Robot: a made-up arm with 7 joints.
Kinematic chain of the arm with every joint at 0, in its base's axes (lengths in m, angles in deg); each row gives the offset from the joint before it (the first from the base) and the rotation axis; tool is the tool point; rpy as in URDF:
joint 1: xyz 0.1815 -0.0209 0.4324 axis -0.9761 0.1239 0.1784
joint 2: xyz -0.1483 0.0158 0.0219 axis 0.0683 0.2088 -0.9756
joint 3: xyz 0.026 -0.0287 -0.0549 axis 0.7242 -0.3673 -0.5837
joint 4: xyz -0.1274 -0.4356 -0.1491 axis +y
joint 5: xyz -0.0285 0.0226 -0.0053 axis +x
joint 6: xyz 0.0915 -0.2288 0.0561 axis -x
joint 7: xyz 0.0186 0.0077 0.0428 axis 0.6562 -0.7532 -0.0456
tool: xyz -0.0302 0.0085 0.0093 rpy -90 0 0
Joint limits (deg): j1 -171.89..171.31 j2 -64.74..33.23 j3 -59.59..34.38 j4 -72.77..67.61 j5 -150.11..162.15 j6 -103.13..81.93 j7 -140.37..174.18
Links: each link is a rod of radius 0.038 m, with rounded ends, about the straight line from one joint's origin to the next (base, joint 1, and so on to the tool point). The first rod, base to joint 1, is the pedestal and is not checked.
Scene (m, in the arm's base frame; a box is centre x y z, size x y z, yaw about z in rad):
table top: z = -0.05
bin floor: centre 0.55 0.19 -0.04 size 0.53 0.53 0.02 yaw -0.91
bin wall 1: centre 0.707 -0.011 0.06 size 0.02 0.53 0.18 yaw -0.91
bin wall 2: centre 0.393 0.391 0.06 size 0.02 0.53 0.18 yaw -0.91
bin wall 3: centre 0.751 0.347 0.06 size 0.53 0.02 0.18 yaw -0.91
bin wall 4: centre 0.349 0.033 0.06 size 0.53 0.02 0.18 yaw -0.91
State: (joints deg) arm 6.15 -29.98 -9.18 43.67 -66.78 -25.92 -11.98
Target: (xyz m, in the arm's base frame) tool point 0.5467 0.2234 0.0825
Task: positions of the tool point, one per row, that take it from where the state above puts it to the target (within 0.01 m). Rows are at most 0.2 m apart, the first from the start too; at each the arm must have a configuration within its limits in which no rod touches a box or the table.
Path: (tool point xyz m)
1: 0.4557 -0.2052 0.5752
2: 0.5233 -0.0949 0.6010
3: 0.5737 0.0259 0.5754
4: 0.6029 0.1355 0.4992
5: 0.6082 0.2143 0.3807
6: 0.5892 0.2467 0.2354
7: 0.5467 0.2234 0.0825

